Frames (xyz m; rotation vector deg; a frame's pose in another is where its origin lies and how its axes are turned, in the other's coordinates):
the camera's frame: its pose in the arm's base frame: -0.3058 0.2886 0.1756 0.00 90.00 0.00
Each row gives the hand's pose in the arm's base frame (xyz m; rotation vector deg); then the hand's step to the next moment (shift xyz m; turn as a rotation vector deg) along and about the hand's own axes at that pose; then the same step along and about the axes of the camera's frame.
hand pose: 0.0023 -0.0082 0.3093 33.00 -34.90 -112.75
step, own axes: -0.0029 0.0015 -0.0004 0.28 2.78 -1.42
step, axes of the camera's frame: -0.0010 0.0019 0.0025 -0.63 -1.65 2.59
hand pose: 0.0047 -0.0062 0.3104 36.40 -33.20 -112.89
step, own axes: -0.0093 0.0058 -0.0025 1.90 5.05 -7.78
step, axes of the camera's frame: -0.0036 0.0054 0.0092 3.04 -4.94 7.48
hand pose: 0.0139 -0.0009 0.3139 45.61 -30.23 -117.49
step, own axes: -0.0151 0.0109 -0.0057 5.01 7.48 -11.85
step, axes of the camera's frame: -0.0079 0.0062 0.0167 5.49 -9.16 10.36
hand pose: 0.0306 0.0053 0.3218 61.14 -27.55 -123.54
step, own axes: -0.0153 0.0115 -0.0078 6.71 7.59 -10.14
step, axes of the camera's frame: -0.0105 0.0025 0.0176 5.35 -10.40 8.29
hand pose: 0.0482 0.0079 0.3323 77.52 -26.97 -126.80
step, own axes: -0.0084 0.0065 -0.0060 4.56 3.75 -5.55
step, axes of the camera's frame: -0.0068 -0.0006 0.0101 3.78 -5.87 4.10
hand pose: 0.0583 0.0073 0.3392 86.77 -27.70 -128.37
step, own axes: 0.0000 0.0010 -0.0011 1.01 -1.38 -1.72
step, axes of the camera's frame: -0.0001 -0.0009 0.0012 2.09 0.58 1.09
